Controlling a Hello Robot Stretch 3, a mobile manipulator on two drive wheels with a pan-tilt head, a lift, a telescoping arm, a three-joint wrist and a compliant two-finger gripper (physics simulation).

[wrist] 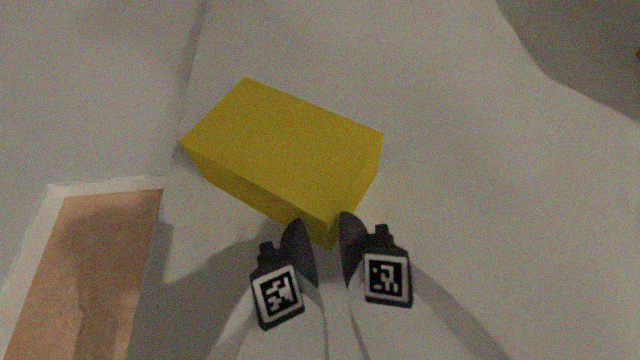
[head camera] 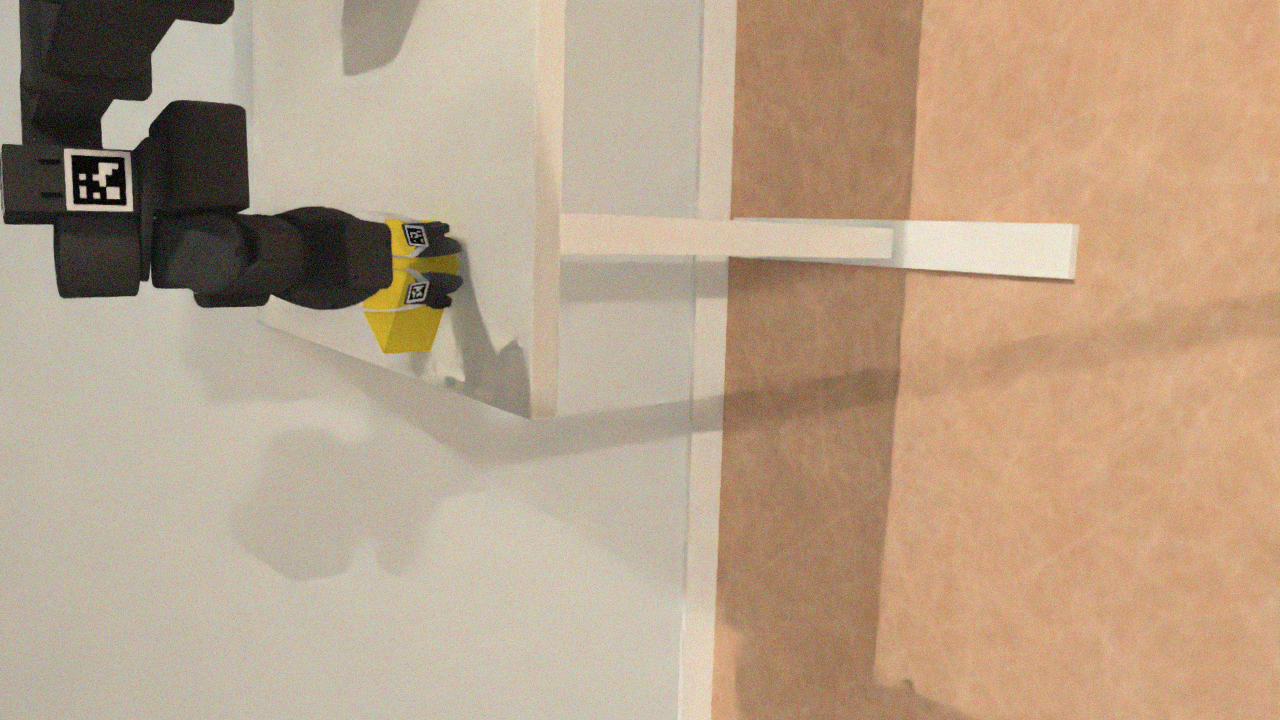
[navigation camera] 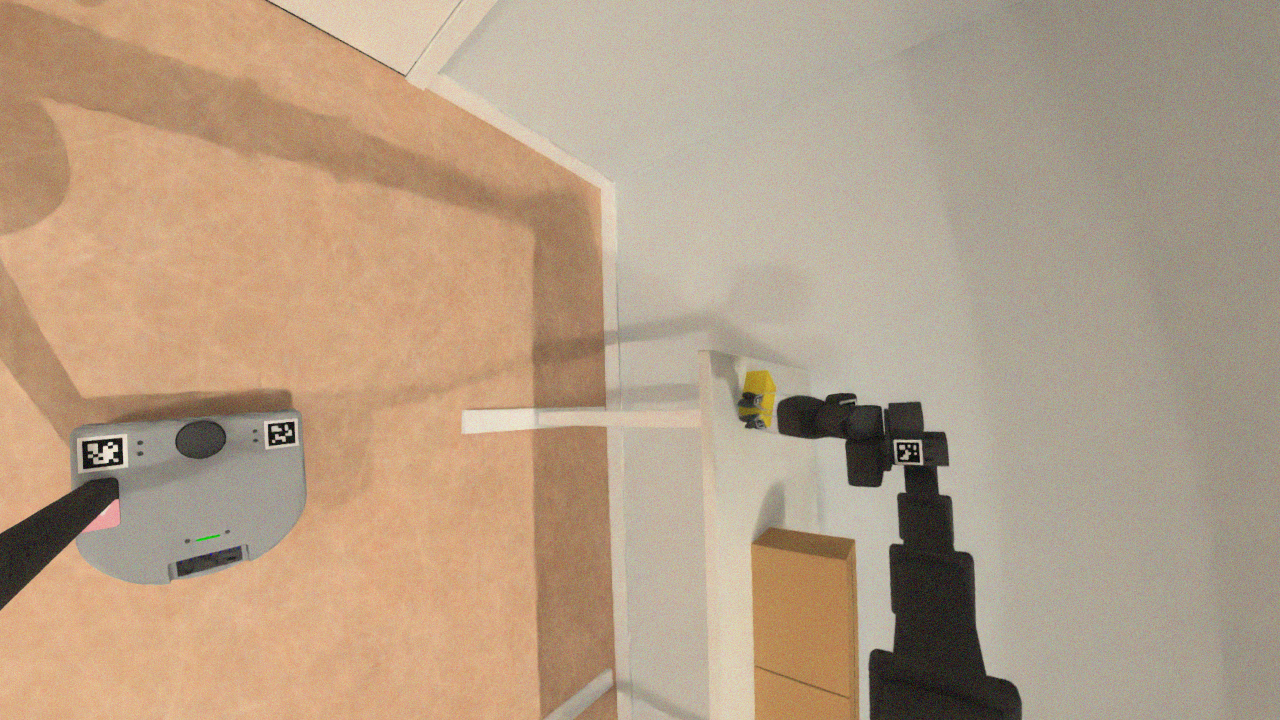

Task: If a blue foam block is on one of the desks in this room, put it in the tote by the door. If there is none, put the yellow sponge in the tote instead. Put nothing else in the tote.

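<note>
A yellow sponge is on a pale desk, near one end. It sits slantwise to the fingers. My gripper has its fingers close together, shut on the near corner of the sponge; most of the sponge sticks out beyond and to the left of the fingertips in the wrist view. Whether the sponge is lifted at all is hard to tell. No blue foam block and no tote show in these views.
A brown box stands on the desk beside my arm. The desk's pale leg reaches out over the floor. My grey base stands on the tan floor. Walls meet in a corner beyond the desk's end.
</note>
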